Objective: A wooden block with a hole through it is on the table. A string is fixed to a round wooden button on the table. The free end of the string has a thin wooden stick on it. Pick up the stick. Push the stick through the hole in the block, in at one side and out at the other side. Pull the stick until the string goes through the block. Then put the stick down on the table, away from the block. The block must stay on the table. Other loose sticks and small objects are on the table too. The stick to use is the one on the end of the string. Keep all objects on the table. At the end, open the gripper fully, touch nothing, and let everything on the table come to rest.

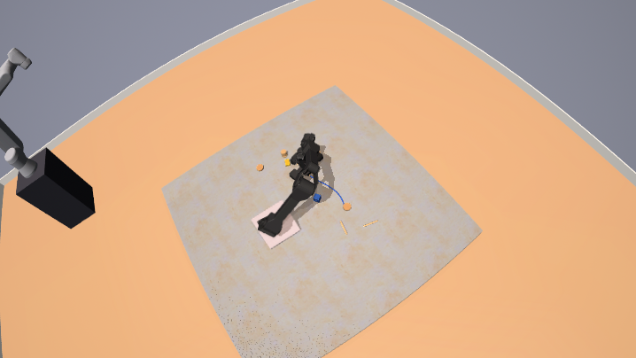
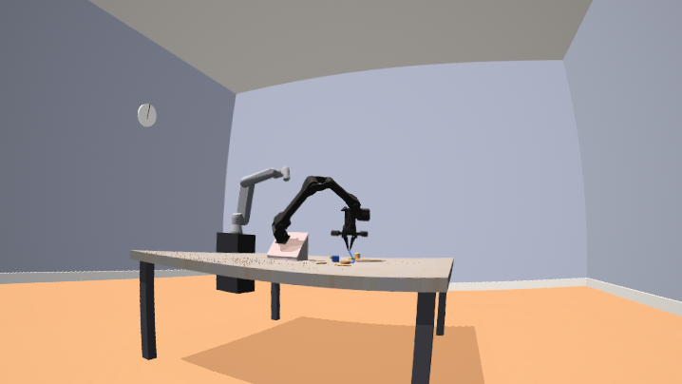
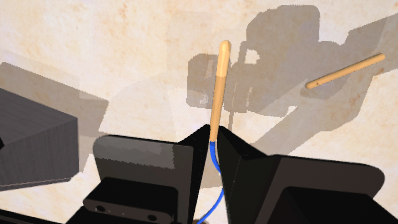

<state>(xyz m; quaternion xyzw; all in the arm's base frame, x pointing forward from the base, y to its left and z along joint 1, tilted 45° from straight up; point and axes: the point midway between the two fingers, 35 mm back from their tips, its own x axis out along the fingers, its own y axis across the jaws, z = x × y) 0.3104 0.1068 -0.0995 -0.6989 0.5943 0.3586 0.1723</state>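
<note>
The thin wooden stick lies 1 cm to the left of my gripper tip. The rest, counted from my gripper tip: blue block 2 cm behind, 12 cm to the right, 4 cm below; then short wooden cylinder 3 cm behind, 22 cm to the left, 4 cm below; then yellow block 5 cm behind, 17 cm to the left, 5 cm below.
</note>
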